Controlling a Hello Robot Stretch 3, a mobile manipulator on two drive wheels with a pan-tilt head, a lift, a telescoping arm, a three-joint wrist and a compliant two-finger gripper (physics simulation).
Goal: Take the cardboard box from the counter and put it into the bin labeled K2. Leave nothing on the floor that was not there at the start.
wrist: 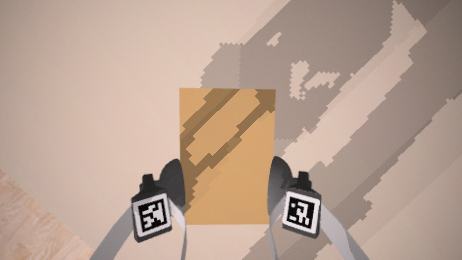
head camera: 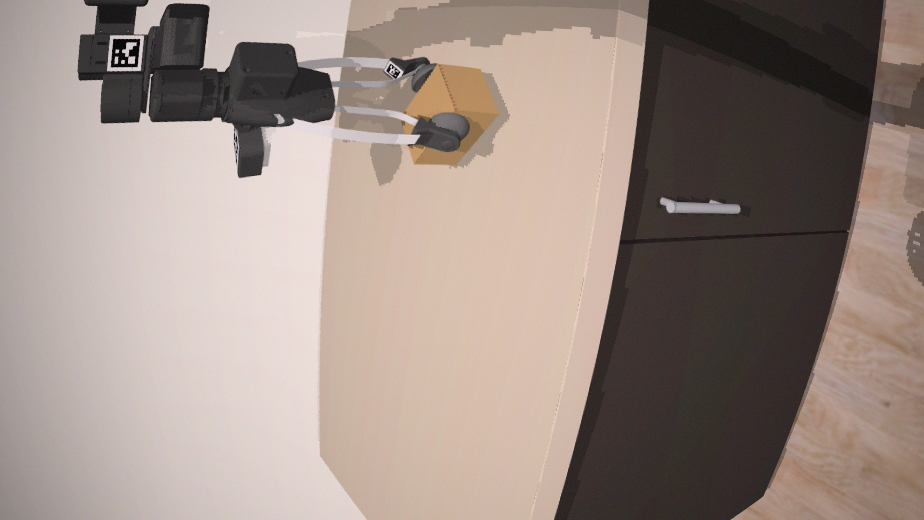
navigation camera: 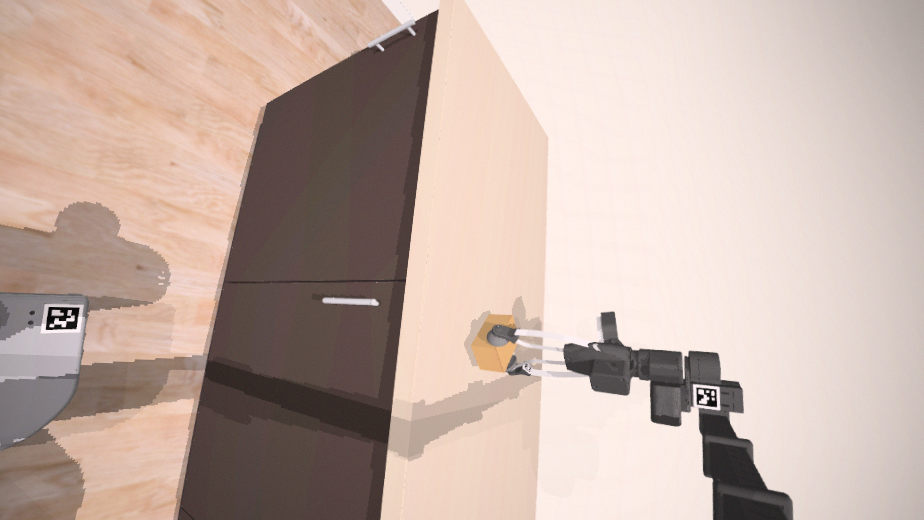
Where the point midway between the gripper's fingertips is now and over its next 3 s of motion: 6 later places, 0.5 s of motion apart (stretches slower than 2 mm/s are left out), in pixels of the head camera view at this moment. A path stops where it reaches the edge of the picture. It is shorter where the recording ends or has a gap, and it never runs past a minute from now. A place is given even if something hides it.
The gripper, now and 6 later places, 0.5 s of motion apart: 454, 103; 461, 103; 489, 103; 538, 103; 598, 105; 670, 109; 753, 116
